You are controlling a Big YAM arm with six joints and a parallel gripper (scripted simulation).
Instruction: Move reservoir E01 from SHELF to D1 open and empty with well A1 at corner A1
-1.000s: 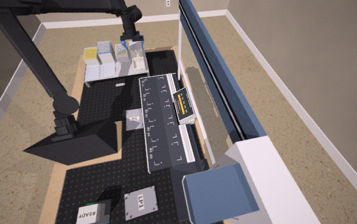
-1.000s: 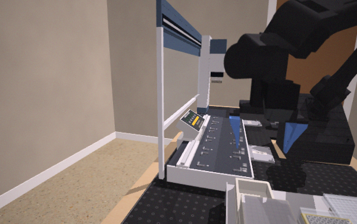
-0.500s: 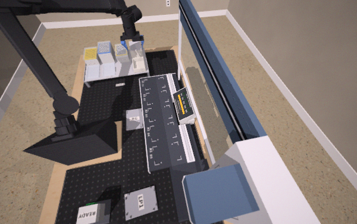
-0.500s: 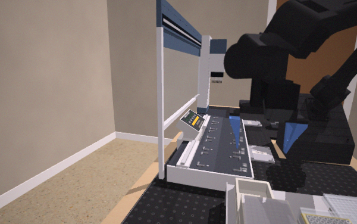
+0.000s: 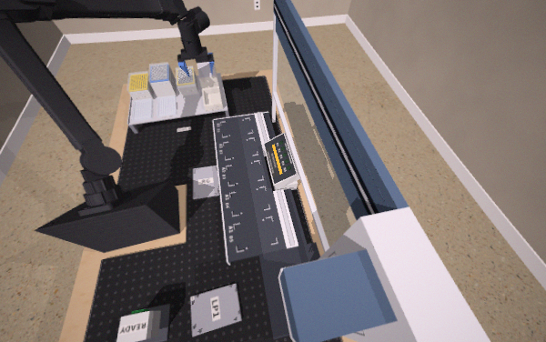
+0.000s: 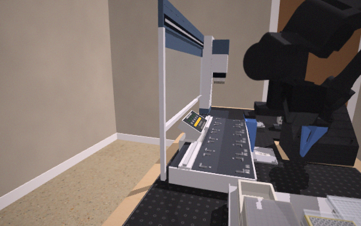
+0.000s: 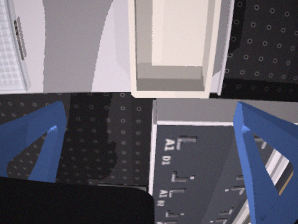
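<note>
The white block lies 13 cm to the left of my hand, 9 cm below it and 2 cm ahead of it. From my hand the other things lie so: shelf: 15 cm below, 14 cm behind, 6 cm to the left; then pipetting head: 92 cm to the right, 18 cm above, 17 cm ahead.
</note>
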